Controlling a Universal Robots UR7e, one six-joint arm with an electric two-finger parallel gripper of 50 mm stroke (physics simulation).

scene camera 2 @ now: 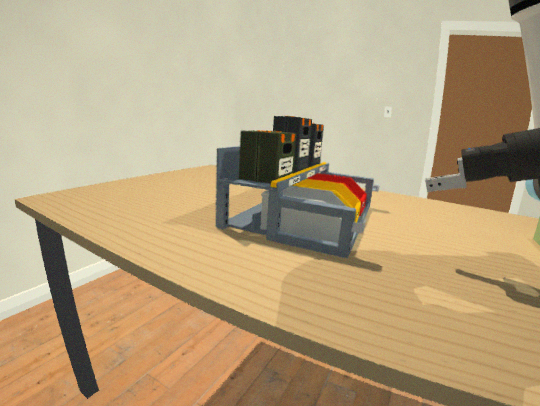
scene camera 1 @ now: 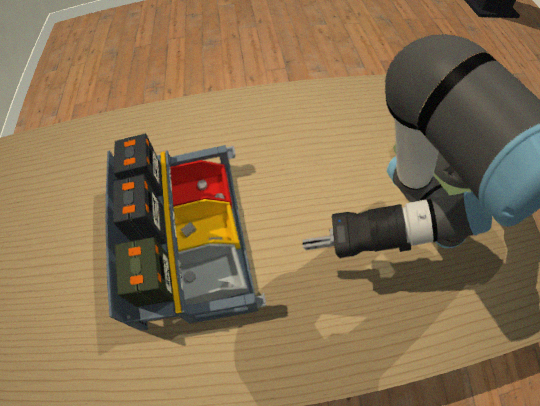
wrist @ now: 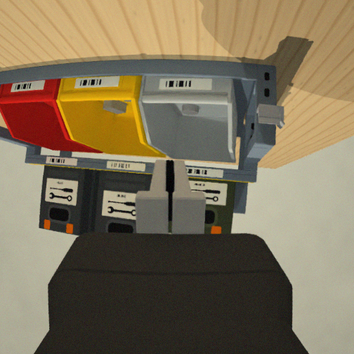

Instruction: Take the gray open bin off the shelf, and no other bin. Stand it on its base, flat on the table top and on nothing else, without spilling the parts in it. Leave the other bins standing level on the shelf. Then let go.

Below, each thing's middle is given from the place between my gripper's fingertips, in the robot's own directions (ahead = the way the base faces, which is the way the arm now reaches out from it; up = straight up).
My hand is 21 cm short of the gray open bin [scene camera 1: 213, 264] and 9 cm above it. Also, from my hand: red bin [scene camera 1: 184, 177] (22 cm ahead, 21 cm to the right, 9 cm below); yellow bin [scene camera 1: 212, 218] (21 cm ahead, 11 cm to the right, 9 cm below).
